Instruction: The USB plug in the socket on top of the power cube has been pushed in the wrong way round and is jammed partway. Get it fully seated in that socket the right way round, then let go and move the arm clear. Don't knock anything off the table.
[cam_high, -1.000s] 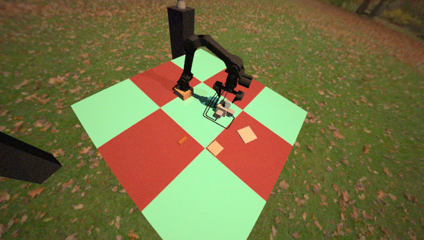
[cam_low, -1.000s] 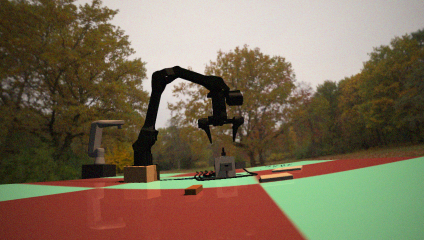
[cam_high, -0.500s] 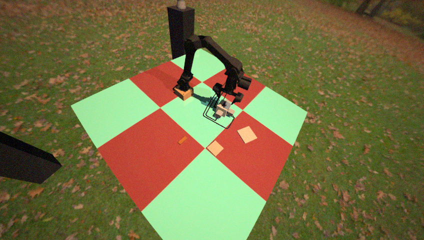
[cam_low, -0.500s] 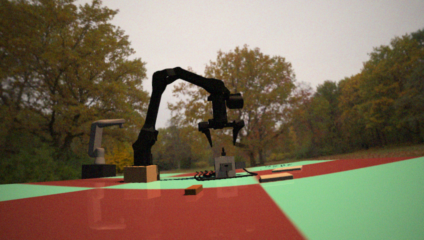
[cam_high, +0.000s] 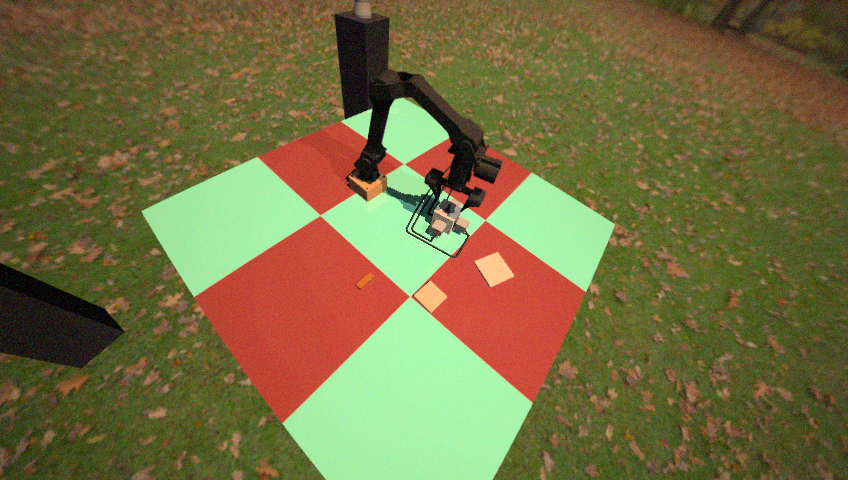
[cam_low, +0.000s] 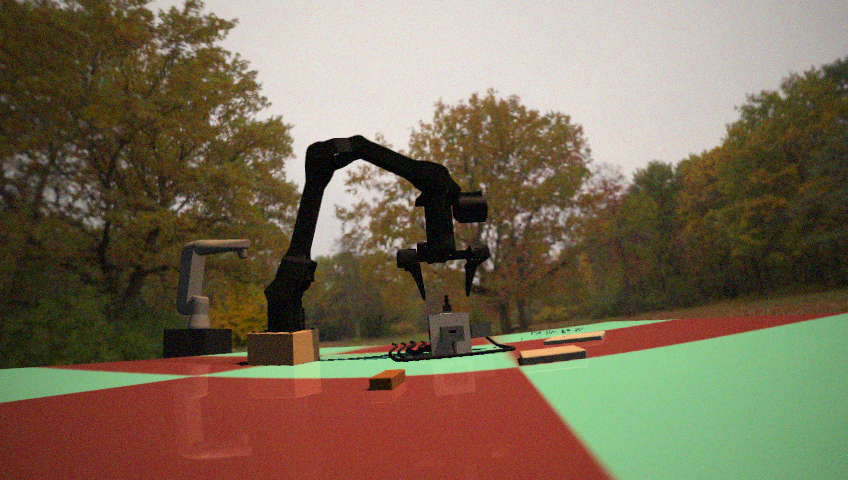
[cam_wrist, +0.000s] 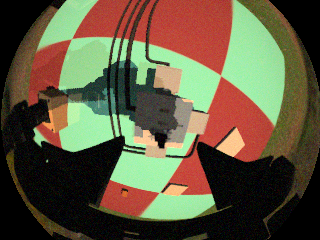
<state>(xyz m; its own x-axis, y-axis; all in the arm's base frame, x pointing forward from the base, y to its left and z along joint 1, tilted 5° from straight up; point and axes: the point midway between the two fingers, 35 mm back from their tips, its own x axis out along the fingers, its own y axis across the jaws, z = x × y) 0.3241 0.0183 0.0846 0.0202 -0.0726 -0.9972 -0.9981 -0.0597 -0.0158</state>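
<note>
My gripper tip is 20 mm above the dark USB plug. The rest, counted from my gripper tip: orange block (340 mm to the right, 100 mm below, 90 mm behind).
</note>
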